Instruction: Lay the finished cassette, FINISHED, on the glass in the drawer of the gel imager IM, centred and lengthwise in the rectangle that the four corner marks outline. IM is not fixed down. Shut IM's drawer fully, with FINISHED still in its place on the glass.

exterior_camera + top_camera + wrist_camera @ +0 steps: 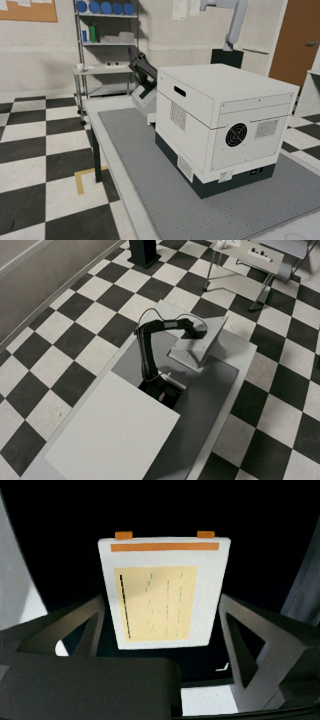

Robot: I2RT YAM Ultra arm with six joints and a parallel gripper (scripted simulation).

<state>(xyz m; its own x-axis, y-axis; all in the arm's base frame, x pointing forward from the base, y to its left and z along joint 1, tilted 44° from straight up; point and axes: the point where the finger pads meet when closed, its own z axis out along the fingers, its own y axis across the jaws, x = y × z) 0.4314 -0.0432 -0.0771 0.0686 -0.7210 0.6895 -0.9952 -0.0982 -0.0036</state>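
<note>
My hand is 1 cm above the finished cassette. From my hand the other things lie so: drawer 1 cm ahead, 1 cm above.
</note>
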